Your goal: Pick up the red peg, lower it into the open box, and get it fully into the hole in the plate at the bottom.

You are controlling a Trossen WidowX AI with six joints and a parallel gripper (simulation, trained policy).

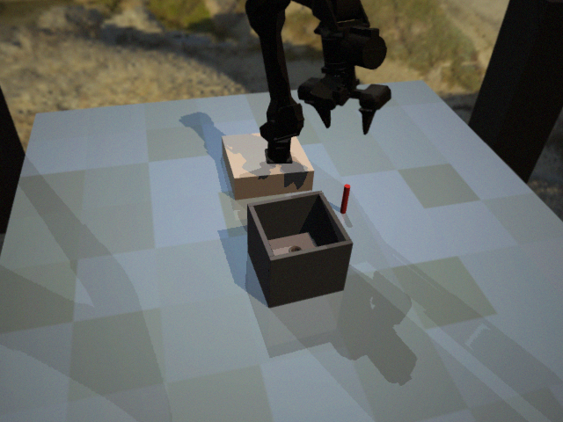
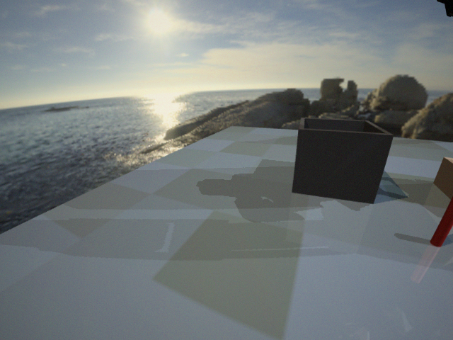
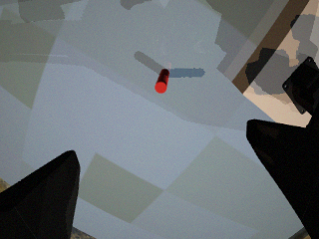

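My gripper tip is 2 cm to the right of the red peg and 19 cm above it. Round my gripper tip: grey plate 18 cm ahead, 12 cm to the right, 18 cm below.
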